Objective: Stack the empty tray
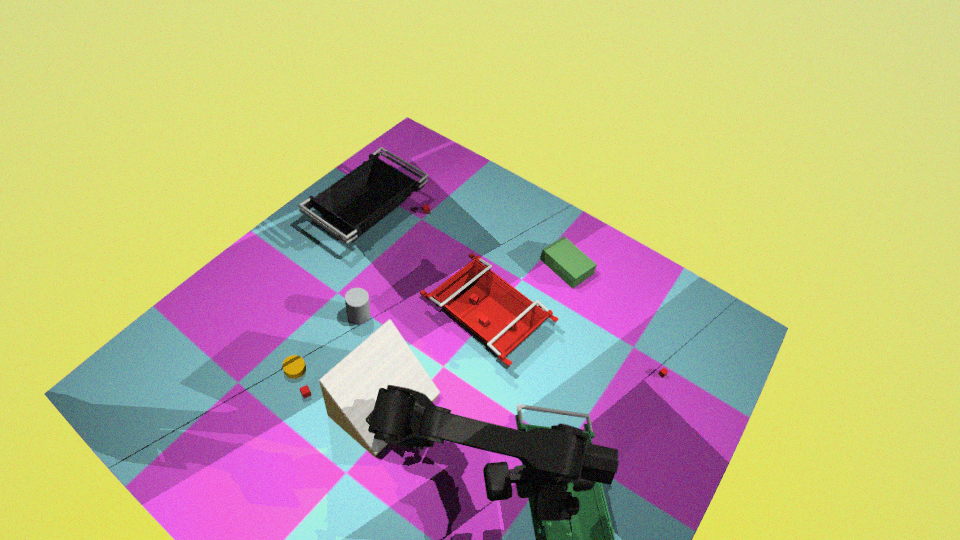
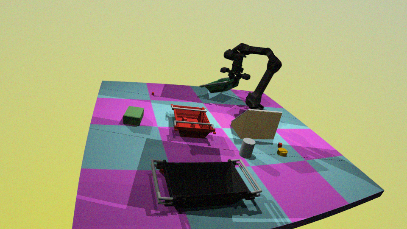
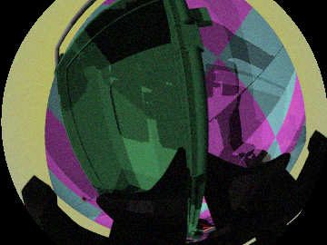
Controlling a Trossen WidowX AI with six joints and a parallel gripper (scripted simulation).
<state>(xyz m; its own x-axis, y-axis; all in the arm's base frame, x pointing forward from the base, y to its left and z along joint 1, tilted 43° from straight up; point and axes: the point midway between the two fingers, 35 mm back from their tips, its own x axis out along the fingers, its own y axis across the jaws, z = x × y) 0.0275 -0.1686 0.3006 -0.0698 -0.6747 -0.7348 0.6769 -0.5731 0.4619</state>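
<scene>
Now: the green tray 50 mm to the right of my gripper tip and 50 mm ahead of it. The rest, counted from my gripper tip: green block 620 mm ahead, 260 mm to the left, 100 mm below; grey cylinder 570 mm to the left, 170 mm ahead, 90 mm below; yellow disc 580 mm to the left, 110 mm below, 40 mm behind.
</scene>
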